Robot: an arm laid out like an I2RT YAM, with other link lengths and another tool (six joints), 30 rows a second.
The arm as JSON. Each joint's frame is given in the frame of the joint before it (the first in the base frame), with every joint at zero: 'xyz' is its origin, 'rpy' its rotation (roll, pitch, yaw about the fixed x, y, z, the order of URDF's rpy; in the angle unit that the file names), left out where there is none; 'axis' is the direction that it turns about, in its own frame. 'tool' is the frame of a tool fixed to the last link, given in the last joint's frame.
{
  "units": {
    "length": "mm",
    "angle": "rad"
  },
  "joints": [
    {
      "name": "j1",
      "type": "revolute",
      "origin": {
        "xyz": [
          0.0,
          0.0,
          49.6
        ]
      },
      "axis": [
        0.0,
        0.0,
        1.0
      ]
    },
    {
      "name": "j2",
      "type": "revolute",
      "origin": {
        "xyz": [
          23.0,
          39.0,
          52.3
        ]
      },
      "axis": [
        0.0,
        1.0,
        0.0
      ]
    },
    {
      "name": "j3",
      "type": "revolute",
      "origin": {
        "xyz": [
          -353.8,
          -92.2,
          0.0
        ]
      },
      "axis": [
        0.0,
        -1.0,
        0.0
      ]
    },
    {
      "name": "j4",
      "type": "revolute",
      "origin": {
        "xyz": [
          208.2,
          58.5,
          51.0
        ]
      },
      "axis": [
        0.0,
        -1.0,
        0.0
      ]
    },
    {
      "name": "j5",
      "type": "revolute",
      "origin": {
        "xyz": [
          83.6,
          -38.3,
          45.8
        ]
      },
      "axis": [
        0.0,
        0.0,
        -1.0
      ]
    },
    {
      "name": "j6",
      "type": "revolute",
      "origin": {
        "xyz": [
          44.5,
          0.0,
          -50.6
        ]
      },
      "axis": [
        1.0,
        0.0,
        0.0
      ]
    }
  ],
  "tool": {
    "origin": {
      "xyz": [
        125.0,
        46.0,
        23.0
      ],
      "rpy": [
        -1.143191,
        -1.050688,
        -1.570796
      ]
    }
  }
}
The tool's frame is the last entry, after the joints.
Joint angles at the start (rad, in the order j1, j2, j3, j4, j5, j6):
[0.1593 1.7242 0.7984 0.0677 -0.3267 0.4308]
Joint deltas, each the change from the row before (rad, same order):
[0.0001 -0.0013 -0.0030 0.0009 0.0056 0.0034]
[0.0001 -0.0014 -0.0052 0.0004 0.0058 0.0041]
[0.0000 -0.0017 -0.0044 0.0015 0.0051 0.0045]
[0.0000 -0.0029 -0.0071 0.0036 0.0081 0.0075]
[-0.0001 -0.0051 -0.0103 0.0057 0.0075 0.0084]
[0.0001 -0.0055 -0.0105 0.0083 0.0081 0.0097]
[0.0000 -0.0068 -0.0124 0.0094 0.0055 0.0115]
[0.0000 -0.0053 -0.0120 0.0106 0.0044 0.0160]
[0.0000 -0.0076 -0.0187 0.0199 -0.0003 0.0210]
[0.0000 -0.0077 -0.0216 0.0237 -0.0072 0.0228]
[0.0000 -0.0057 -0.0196 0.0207 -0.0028 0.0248]
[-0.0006 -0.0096 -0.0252 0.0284 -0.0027 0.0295]
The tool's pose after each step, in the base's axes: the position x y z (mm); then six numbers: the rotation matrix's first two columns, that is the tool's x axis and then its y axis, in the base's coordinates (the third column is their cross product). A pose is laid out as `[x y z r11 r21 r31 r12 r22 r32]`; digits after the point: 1 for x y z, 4 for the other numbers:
[408.8 117.3 161.3 0.7212 -0.6682 0.1827 -0.1356 -0.3949 -0.9087]
[407.8 116.1 159.9 0.7175 -0.6725 0.1814 -0.1422 -0.3963 -0.9070]
[407.3 115.1 159.0 0.7135 -0.6769 0.1807 -0.1469 -0.3967 -0.9061]
[406.5 113.4 158.0 0.7067 -0.6842 0.1801 -0.1535 -0.3969 -0.9050]
[405.0 111.6 157.1 0.6994 -0.6918 0.1794 -0.1596 -0.3958 -0.9043]
[403.9 109.9 156.8 0.6908 -0.7003 0.1798 -0.1640 -0.3939 -0.9044]
[402.1 108.3 156.7 0.6824 -0.7091 0.1776 -0.1686 -0.3891 -0.9057]
[400.9 106.7 156.5 0.6723 -0.7201 0.1718 -0.1756 -0.3806 -0.9079]
[398.7 105.5 156.9 0.6613 -0.7324 0.1623 -0.1804 -0.3653 -0.9133]
[395.8 105.2 157.5 0.6528 -0.7431 0.1475 -0.1842 -0.3446 -0.9205]
[393.5 104.3 157.2 0.6414 -0.7557 0.1322 -0.1923 -0.3251 -0.9259]
[390.6 102.7 157.9 0.6265 -0.7707 0.1162 -0.1974 -0.3012 -0.9329]

